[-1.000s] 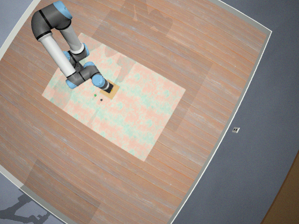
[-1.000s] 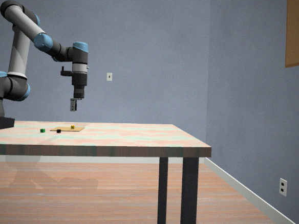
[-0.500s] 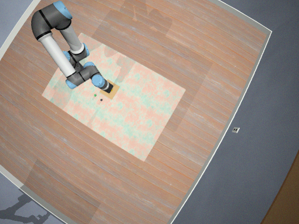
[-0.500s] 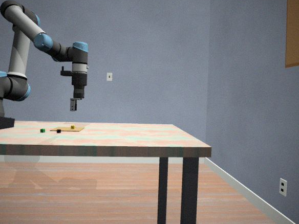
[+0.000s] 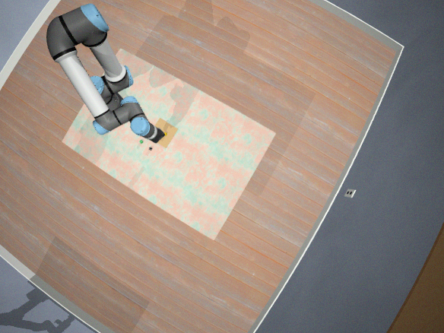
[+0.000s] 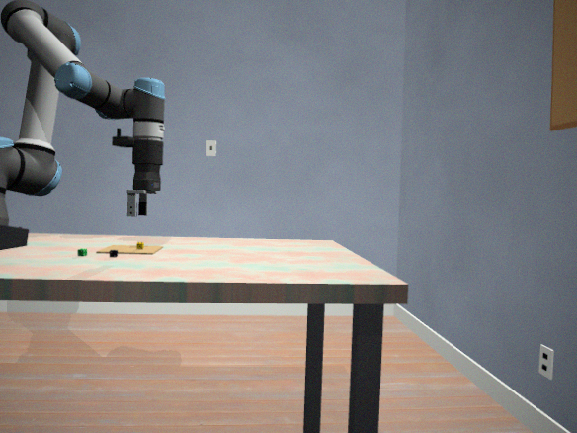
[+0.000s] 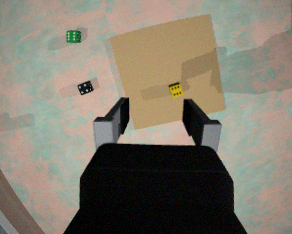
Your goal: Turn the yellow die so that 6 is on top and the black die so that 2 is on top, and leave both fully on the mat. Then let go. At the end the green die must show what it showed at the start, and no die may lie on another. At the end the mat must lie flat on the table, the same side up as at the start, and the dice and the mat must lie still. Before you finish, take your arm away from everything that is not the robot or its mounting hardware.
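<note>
The black die lies 10 cm to the right of my hand, 10 cm below it and 3 cm behind it. Round my hand: yellow die 10 cm below, 3 cm to the left; then tan mat 11 cm below, 2 cm to the left, 2 cm behind; then green die 10 cm to the right, 10 cm below, 10 cm behind.
</note>
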